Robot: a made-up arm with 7 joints. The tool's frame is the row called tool. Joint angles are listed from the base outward.
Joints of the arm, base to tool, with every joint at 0 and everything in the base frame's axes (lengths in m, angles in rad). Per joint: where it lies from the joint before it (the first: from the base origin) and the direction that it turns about. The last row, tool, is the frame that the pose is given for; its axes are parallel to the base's.
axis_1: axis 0 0 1 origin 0.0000 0.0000 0.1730
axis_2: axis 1 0 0 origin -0.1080 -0.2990 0.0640
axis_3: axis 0 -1 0 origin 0.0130 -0.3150 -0.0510
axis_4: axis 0 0 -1 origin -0.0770 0.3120 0.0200
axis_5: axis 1 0 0 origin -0.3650 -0.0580 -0.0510
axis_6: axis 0 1 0 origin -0.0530 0.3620 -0.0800
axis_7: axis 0 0 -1 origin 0.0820 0.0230 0.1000
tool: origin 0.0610 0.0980 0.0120
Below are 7 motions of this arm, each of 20 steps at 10 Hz.
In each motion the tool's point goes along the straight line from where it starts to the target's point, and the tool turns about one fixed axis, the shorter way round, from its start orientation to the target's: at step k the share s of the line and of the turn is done. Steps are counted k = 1, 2, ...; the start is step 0. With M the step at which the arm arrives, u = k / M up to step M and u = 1 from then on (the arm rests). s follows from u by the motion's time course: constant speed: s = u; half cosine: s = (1 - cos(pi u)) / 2; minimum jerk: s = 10 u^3 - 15 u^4 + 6 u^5.
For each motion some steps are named. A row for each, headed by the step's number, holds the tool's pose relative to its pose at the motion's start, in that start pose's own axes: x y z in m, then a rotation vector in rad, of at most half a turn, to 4 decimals.
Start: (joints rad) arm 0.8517 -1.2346 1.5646 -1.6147 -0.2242 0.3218 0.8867
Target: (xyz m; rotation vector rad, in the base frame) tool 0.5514 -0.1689 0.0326 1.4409 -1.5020 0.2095
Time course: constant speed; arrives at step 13
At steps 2, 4, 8, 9, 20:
2: 0.0523 0.0317 -0.0153 -0.0213 -0.0179 -0.3884
4: 0.1046 0.0633 -0.0306 -0.0426 -0.0358 -0.7767
8: 0.2092 0.1267 -0.0612 -0.0852 -0.0715 -1.5534
9: 0.2354 0.1425 -0.0688 -0.0958 -0.0805 -1.7476
20: 0.3400 0.2058 -0.0994 -0.1384 -0.1162 -2.5243

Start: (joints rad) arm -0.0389 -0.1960 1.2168 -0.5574 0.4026 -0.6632 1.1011
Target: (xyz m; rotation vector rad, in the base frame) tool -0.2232 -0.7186 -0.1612 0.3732 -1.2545 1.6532
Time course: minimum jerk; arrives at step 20
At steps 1, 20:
1: 0.0003 -0.0004 0.0000 0.0008 0.0005 0.0016
20: 0.2866 -0.3684 -0.0135 0.6851 0.4058 1.3547

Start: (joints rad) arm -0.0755 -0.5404 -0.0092 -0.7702 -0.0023 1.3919 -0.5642
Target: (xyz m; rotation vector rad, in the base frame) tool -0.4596 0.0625 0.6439 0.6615 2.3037 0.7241
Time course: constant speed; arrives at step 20
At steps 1, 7, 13, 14, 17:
1: -0.0346 0.0109 0.0130 0.0241 0.0151 0.0454
7: -0.2419 0.0766 0.0913 0.1686 0.1058 0.3175
13: -0.4492 0.1422 0.1696 0.3131 0.1965 0.5897
14: -0.4837 0.1532 0.1827 0.3372 0.2116 0.6351
17: -0.5874 0.1860 0.2218 0.4094 0.2569 0.7712

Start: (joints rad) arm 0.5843 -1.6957 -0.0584 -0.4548 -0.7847 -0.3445 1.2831
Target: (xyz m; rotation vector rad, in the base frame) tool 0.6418 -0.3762 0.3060 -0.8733 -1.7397 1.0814
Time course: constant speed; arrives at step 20
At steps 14, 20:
14: 0.3088 0.3091 -0.4442 0.3452 -0.2715 -0.1010
20: 0.4412 0.4415 -0.6346 0.4931 -0.3879 -0.1442

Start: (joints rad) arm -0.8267 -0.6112 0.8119 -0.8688 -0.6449 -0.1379 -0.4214
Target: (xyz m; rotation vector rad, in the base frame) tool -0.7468 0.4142 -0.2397 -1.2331 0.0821 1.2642
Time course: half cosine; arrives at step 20
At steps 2, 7, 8, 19, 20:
2: 0.0043 -0.0046 0.0157 0.0059 -0.0112 0.0083
7: 0.0482 -0.0512 0.1751 0.0661 -0.1251 0.0928
8: 0.0610 -0.0648 0.2216 0.0837 -0.1583 0.1174
19: 0.1756 -0.1865 0.6373 0.2407 -0.4553 0.3378
20: 0.1767 -0.1877 0.6413 0.2421 -0.4581 0.3399

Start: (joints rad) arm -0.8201 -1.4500 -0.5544 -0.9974 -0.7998 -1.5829 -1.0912
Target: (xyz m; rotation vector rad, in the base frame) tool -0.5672 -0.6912 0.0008 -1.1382 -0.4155 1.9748
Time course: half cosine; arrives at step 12
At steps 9, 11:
9: -0.5155 0.1290 -0.8243 -0.6961 0.1264 -0.0784
11: -0.5936 0.1486 -0.9492 -0.8017 0.1456 -0.0902

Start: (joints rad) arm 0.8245 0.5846 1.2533 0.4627 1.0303 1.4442 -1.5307
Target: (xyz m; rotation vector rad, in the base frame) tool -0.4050 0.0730 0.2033 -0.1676 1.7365 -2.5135
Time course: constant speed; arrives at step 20
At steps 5, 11, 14, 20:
5: -0.0483 -0.0628 -0.0518 -0.0968 0.1856 0.1033
11: -0.1063 -0.1382 -0.1140 -0.2130 0.4083 0.2272
14: -0.1352 -0.1759 -0.1451 -0.2711 0.5197 0.2892
20: -0.1932 -0.2513 -0.2072 -0.3872 0.7424 0.4132

